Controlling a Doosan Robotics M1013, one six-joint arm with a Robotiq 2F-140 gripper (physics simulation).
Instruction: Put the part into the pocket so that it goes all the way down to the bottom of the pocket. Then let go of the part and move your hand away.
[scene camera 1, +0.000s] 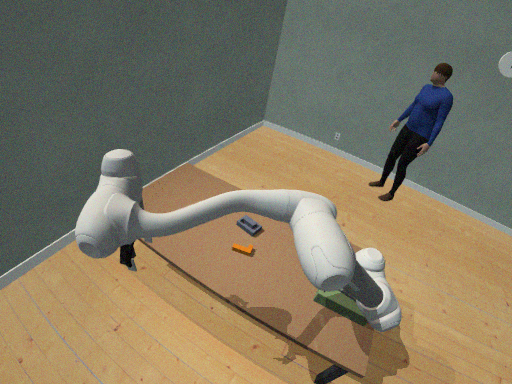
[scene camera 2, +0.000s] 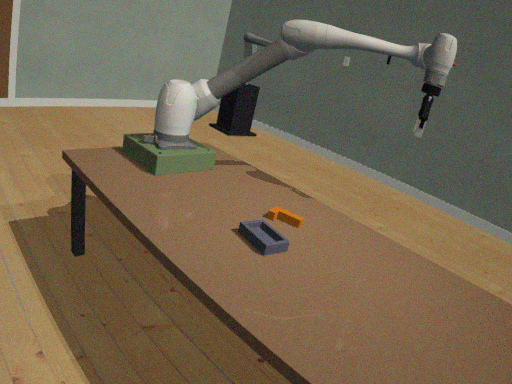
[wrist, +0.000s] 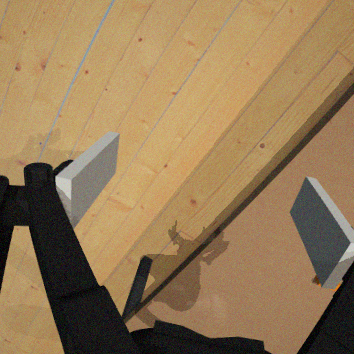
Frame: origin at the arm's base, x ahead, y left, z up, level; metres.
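Seen in the pictures: gripper, fingertip midpoint: (scene camera 1: 141, 255) (scene camera 2: 416, 134) (wrist: 208, 173); arm's base, link origin: (scene camera 2: 169, 143).
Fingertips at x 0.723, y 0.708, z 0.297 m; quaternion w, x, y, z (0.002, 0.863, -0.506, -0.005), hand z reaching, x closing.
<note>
Pixels of each thing's top centre, then the offset from my fingertips to it. Level surfaces: height alone.
- orange L-shaped part, top centre: (scene camera 2: 286, 214) (scene camera 1: 242, 246) dx -0.101, dy -0.558, dz -0.349 m
- brown table, surface height: dz -0.379 m
- grey-blue block with the pocket, top centre: (scene camera 2: 264, 231) (scene camera 1: 249, 223) dx -0.019, dy -0.731, dz -0.342 m
The orange L-shaped part (scene camera 1: 243, 248) (scene camera 2: 286, 217) lies flat on the brown table (scene camera 1: 205, 265) (scene camera 2: 350, 300), beside and apart from the grey-blue block with the pocket (scene camera 1: 246, 229) (scene camera 2: 276, 246). The pocket opens upward, and no part shows in it. My gripper (scene camera 1: 140, 253) (scene camera 2: 420, 128) (wrist: 208, 173) is wide open and empty, high above and beyond the table's edge, well away from the part and block. In the wrist view a sliver of orange shows at the right finger's lower end; the block does not show there. In scene camera 1 the arm hides much of my gripper.
The arm stands on a green base (scene camera 1: 340, 306) (scene camera 2: 185, 161) at one end of the table. A person in a blue top (scene camera 1: 429, 112) stands on the floor beyond the table. A black pedestal (scene camera 2: 238, 110) stands behind the arm. The table's dark edge (wrist: 260, 185) crosses the wrist view.
</note>
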